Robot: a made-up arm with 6 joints.
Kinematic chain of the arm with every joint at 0, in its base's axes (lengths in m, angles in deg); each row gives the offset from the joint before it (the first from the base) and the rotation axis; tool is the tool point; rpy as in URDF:
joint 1: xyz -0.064 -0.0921 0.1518 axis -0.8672 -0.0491 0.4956
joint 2: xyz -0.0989 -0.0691 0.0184 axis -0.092 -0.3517 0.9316
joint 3: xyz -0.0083 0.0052 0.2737 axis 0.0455 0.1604 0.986
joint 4: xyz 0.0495 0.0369 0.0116 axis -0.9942 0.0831 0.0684
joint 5: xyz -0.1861 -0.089 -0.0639 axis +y
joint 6: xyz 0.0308 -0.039 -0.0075 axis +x
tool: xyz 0.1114 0.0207 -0.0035 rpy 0 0 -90
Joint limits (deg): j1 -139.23..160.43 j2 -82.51..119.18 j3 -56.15..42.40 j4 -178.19..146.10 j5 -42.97..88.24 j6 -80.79..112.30
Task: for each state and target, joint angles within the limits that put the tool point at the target. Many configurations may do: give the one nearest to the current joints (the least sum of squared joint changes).
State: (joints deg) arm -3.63 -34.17 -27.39 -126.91 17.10 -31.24
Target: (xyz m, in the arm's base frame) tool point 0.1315 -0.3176 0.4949
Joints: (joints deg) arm -12.94 -54.46 -41.27 -163.51 43.85 -35.09
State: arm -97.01 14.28 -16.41 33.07 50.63 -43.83
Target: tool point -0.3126 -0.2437 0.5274
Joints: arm -49.72 -33.48 -56.15 75.05 88.24 -49.01
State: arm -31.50 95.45 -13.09 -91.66 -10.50 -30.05
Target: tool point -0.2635 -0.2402 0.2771
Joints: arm -18.06 104.31 -11.75 -66.44 -34.83 -39.55
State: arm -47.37 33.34 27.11 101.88 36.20 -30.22
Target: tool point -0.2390 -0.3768 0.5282
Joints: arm -33.43 33.82 29.61 109.19 34.61 -30.71
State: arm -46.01 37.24 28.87 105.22 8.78 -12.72
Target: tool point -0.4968 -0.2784 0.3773
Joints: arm -61.36 78.21 29.14 146.10 -0.73 -26.80
